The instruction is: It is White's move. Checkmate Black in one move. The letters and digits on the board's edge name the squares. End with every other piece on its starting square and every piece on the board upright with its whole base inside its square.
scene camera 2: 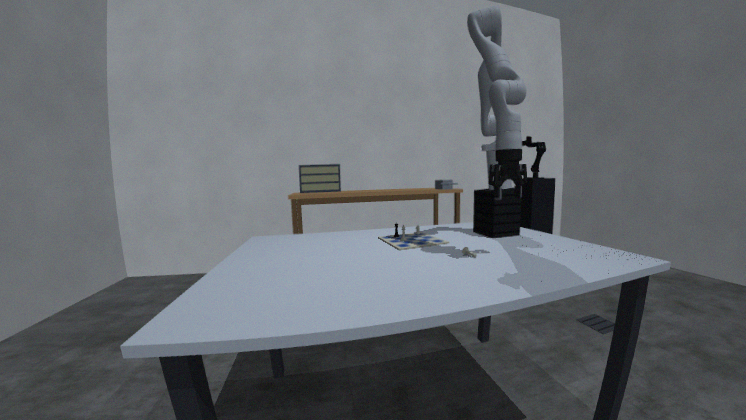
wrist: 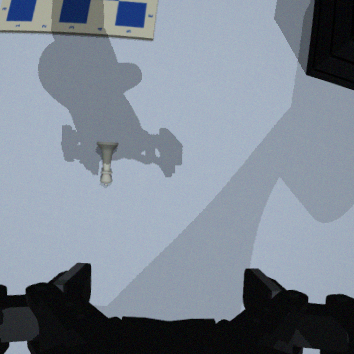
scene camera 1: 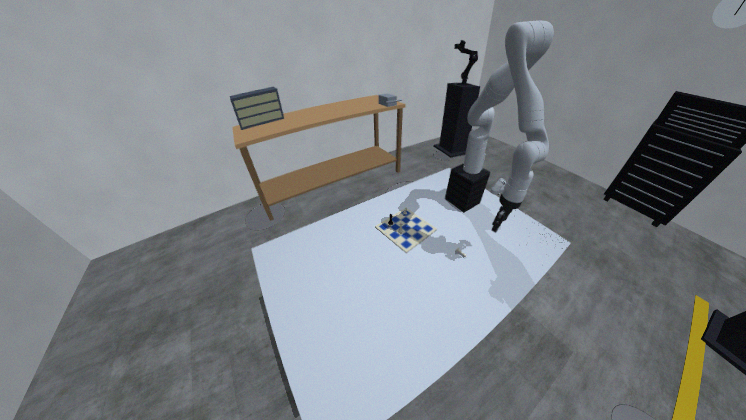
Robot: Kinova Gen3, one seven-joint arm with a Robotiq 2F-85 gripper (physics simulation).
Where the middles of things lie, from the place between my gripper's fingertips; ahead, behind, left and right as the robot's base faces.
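Labels:
There is the chessboard (scene camera 1: 415, 229), and my gripper is 300 mm to the left of it, 240 mm short of it and 190 mm above it.

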